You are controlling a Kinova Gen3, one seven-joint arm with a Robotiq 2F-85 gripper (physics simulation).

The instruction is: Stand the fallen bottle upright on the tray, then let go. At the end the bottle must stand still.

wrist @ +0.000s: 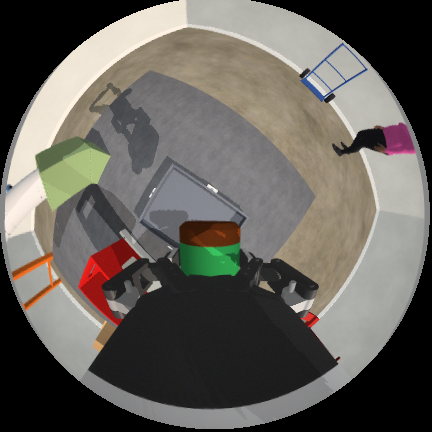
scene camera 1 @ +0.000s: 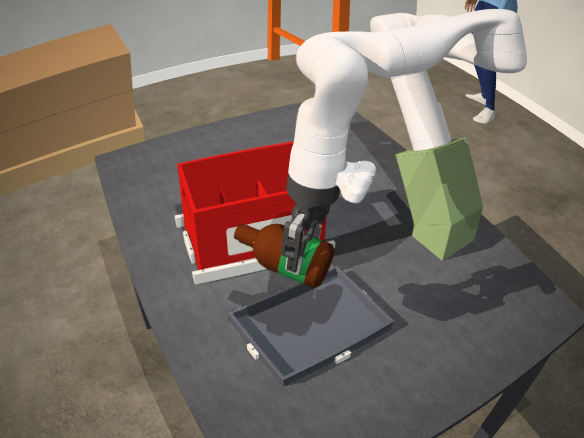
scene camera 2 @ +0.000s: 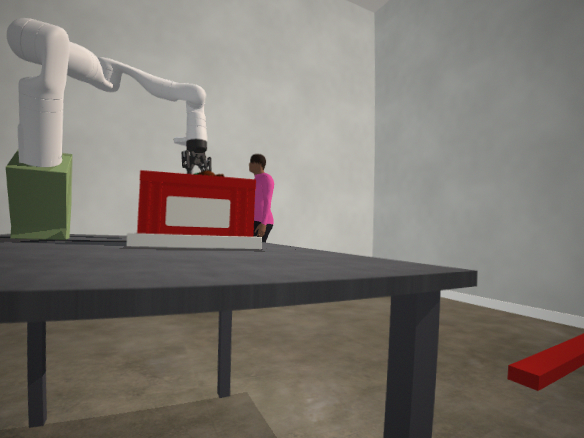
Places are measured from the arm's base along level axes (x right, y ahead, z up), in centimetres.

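Pixels of known places: gripper, fingertip midpoint: (wrist: 209,255) (scene camera 1: 302,256); arm's base, link origin: (wrist: 41,182) (scene camera 1: 431,145) (scene camera 2: 41,159).
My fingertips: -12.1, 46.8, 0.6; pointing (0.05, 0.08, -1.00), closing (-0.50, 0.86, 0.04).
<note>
For each thing: its middle in the pictures, then the offset to it from my fingertips, as dx, dy, dz. Level surfaces: height alone.
- brown bottle, body centre: (wrist: 209,279) (scene camera 1: 281,249) (scene camera 2: 205,181) +3.1, +1.8, +0.2
- grey tray, body centre: (scene camera 1: 312,323) (wrist: 190,219) +1.2, -4.2, -20.2
- red crate, body centre: (scene camera 1: 249,207) (scene camera 2: 197,212) (wrist: 131,293) +29.7, -9.4, -12.7
- dark table, surface height: dz -21.5
The brown bottle (scene camera 1: 269,249) (wrist: 210,235) with a green label is held in the air, lying nearly flat. In scene camera 1 its neck points left and slightly up, its base right and lower. My gripper (scene camera 1: 304,260) (wrist: 209,255) is shut on the bottle around the label. The grey tray (scene camera 1: 310,367) (wrist: 227,204) lies on the table below and in front of the bottle, with shadows across its floor. In scene camera 2 the gripper (scene camera 2: 197,169) shows above the red crate, which hides most of the bottle (scene camera 2: 209,174) and the tray.
The red crate (scene camera 1: 240,216) (scene camera 2: 197,186) (wrist: 102,270) with inner dividers stands close behind the bottle, white strips (scene camera 1: 225,272) at its foot. The green arm base (scene camera 1: 445,200) (scene camera 2: 40,200) (wrist: 75,170) stands on the dark table (scene camera 1: 450,370) (scene camera 2: 300,270). Cardboard boxes (scene camera 1: 65,95) are beyond it.
</note>
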